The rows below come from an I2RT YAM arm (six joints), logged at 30 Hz.
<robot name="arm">
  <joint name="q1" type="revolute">
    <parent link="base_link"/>
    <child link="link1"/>
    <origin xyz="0 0 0.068" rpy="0 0 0"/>
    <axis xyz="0 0 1"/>
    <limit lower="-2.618" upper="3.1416"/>
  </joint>
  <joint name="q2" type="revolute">
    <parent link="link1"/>
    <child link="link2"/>
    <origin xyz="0.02 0.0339 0.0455" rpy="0 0 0"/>
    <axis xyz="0 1 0"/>
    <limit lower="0" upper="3.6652"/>
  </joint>
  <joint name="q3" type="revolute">
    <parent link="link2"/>
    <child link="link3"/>
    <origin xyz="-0.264 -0.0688 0" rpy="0 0 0"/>
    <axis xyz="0 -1 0"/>
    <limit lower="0" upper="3.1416"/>
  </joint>
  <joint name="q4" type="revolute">
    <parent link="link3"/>
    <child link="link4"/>
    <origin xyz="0.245 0.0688 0.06" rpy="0 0 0"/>
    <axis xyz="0 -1 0"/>
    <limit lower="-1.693" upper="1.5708"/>
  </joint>
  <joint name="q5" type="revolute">
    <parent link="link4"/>
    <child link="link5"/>
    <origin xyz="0.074 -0.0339 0.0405" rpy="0 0 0"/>
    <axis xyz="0 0 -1"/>
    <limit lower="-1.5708" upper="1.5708"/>
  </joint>
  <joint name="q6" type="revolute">
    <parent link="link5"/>
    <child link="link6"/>
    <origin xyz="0.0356 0 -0.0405" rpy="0 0 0"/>
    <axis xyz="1 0 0"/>
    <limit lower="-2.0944" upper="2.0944"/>
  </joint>
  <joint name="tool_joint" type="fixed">
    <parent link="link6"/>
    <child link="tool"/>
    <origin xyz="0 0 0" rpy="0 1.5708 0"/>
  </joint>
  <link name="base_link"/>
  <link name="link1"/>
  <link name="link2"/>
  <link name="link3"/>
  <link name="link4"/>
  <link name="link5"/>
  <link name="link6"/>
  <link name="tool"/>
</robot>
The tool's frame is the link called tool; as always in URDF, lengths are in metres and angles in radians.
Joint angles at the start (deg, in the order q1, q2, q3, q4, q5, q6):
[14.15, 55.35, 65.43, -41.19, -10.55, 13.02]
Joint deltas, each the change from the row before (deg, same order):
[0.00, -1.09, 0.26, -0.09, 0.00, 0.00]
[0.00, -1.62, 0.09, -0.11, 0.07, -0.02]
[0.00, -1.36, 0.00, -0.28, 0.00, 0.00]
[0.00, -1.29, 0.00, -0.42, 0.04, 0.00]
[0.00, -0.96, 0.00, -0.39, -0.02, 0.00]
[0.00, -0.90, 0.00, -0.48, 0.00, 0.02]
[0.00, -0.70, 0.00, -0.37, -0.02, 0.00]
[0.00, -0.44, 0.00, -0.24, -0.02, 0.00]
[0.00, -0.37, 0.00, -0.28, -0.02, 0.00]
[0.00, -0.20, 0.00, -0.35, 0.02, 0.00]
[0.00, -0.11, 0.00, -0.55, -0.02, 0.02]
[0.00, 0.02, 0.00, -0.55, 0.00, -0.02]
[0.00, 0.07, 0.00, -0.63, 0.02, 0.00]
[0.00, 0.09, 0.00, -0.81, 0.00, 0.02]
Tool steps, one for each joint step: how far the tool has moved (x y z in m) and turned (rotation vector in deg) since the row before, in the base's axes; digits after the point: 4 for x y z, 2 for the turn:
[-0.0052, -0.0013, 0.0046, 0.31, -1.22, 0.00]
[-0.0076, -0.0020, 0.0050, 0.34, -1.57, -0.05]
[-0.0065, -0.0017, 0.0033, 0.26, -1.05, 0.00]
[-0.0064, -0.0016, 0.0027, 0.20, -0.85, -0.04]
[-0.0049, -0.0012, 0.0018, 0.15, -0.55, 0.02]
[-0.0047, -0.0012, 0.0014, 0.12, -0.40, -0.01]
[-0.0036, -0.0009, 0.0010, 0.09, -0.32, 0.02]
[-0.0023, -0.0006, 0.0006, 0.06, -0.19, 0.02]
[-0.0020, -0.0005, 0.0004, 0.03, -0.09, 0.02]
[-0.0012, -0.0003, -0.0002, -0.04, 0.14, -0.02]
[-0.0010, -0.0002, -0.0007, -0.08, 0.44, 0.01]
[-0.0003, -0.0001, -0.0010, -0.16, 0.54, 0.01]
[-0.0002, -0.0001, -0.0012, -0.18, 0.68, -0.02]
[-0.0003, -0.0001, -0.0016, -0.20, 0.88, -0.01]

